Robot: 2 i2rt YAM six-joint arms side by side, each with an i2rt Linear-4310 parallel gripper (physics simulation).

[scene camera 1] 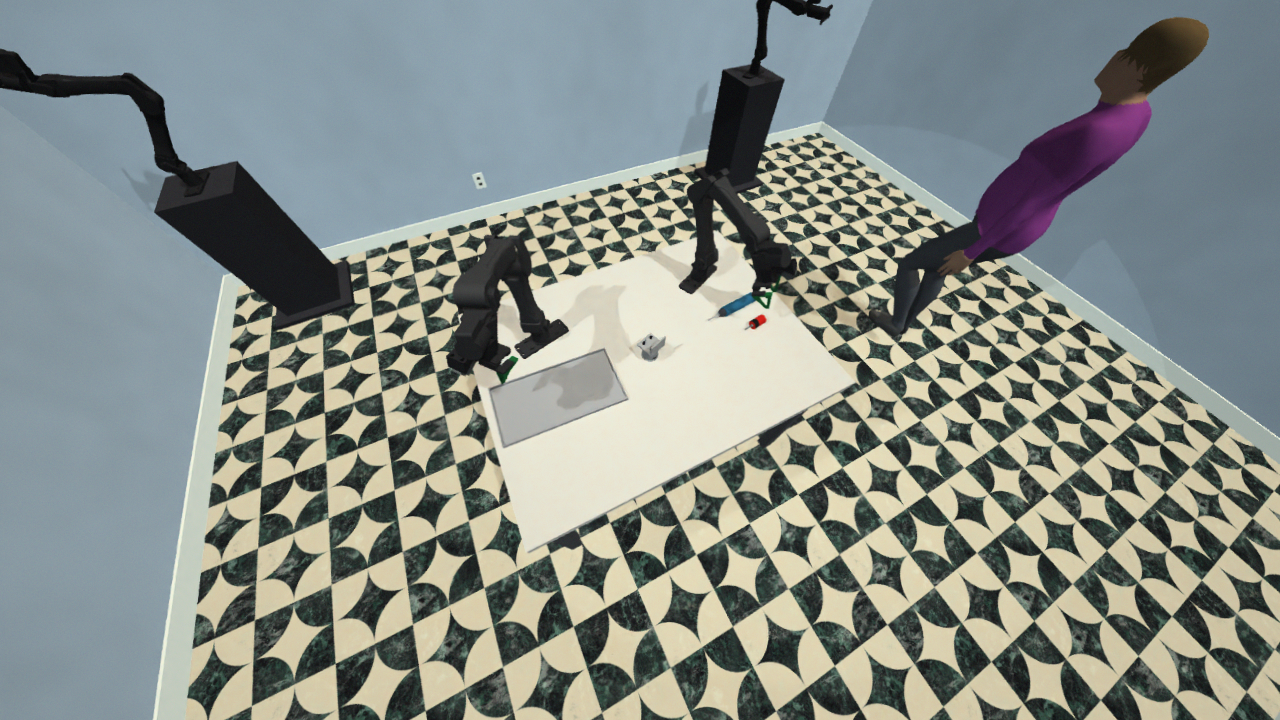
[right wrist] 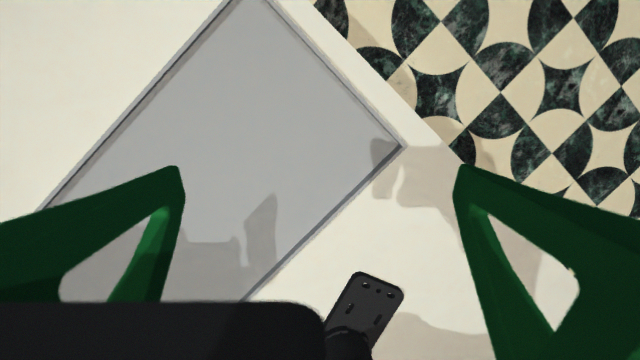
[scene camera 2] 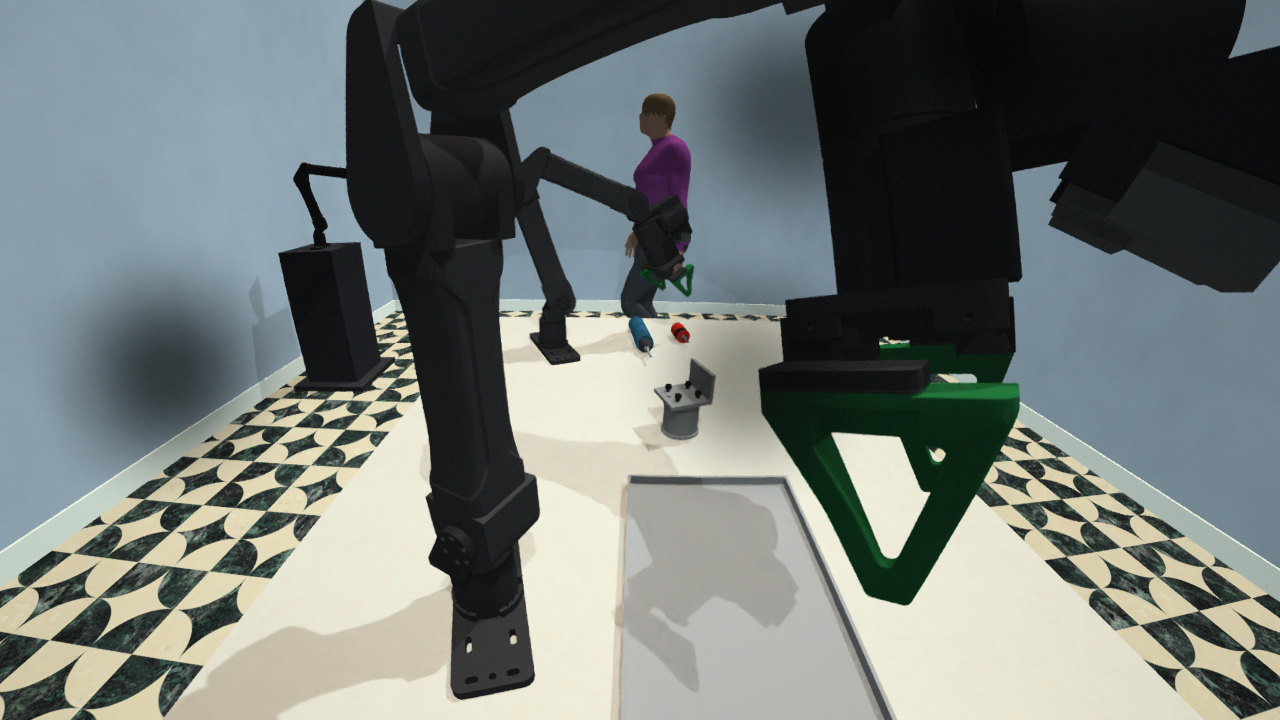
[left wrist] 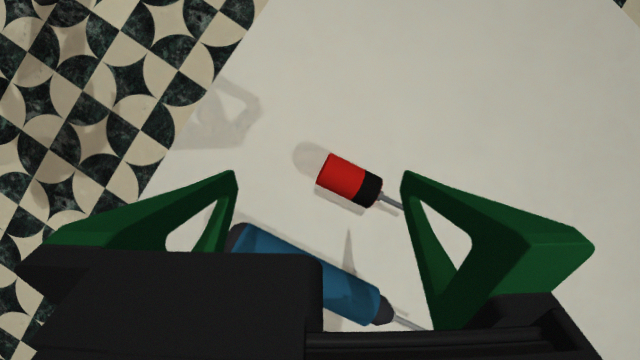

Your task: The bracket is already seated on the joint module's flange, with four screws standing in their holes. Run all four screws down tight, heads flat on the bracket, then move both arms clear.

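Places are measured from the left arm's base along level axes (x back, y right, z up), in metres.
Pixels of known places: left gripper, between the fingertips: [scene camera 1: 770,300] [scene camera 2: 676,292] [left wrist: 319,179]; right gripper, between the fingertips: [scene camera 1: 487,375] [right wrist: 318,180] [scene camera 2: 917,535]; left arm's base, origin of its link: [scene camera 1: 698,277] [scene camera 2: 553,348]; right arm's base, origin of its link: [scene camera 1: 542,339] [right wrist: 340,343] [scene camera 2: 489,598].
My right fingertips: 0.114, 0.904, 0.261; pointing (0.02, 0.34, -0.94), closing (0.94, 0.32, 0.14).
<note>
For each thing: its top centre in the pictures, then the offset to it from my right fingertips, as dx, dy, dz. "pt": a spot on its surface instead.
- red driver, centre of its top: [left wrist: 370,191] [scene camera 2: 682,328] [scene camera 1: 755,321] -0.423, -0.823, -0.226
- blue driver, a spot on its surface: [left wrist: 350,292] [scene camera 2: 647,332] [scene camera 1: 733,307] pt -0.324, -0.824, -0.223
- shallow grey tray, centre of its top: [scene camera 2: 737,607] [right wrist: 187,220] [scene camera 1: 557,392] -0.059, -0.140, -0.244
The grey bracket [scene camera 1: 656,341] [scene camera 2: 703,383] sits on the joint module [scene camera 1: 649,355] [scene camera 2: 680,423], near the table's middle. Several black screws [scene camera 2: 677,397] stand in its plate with their heads showing above it in scene camera 2; how deep they sit is too small to tell. A red driver [scene camera 1: 757,321] [scene camera 2: 680,333] [left wrist: 342,176] and a blue driver [scene camera 1: 738,305] [scene camera 2: 640,333] [left wrist: 350,292] lie on the table. My left gripper [scene camera 1: 768,295] [scene camera 2: 674,291] [left wrist: 319,179] is open and empty above them. My right gripper [scene camera 1: 508,367] [scene camera 2: 914,537] [right wrist: 318,180] is open and empty above the tray's corner area, away from the bracket.
A shallow grey tray [scene camera 1: 519,420] [scene camera 2: 707,480] [right wrist: 280,75] lies near the right arm. A person [scene camera 1: 1056,179] [scene camera 2: 663,170] in purple stands beyond the table near the left arm. Black pedestals [scene camera 1: 241,237] [scene camera 1: 744,120] carrying other arms stand behind the table in scene camera 1.
</note>
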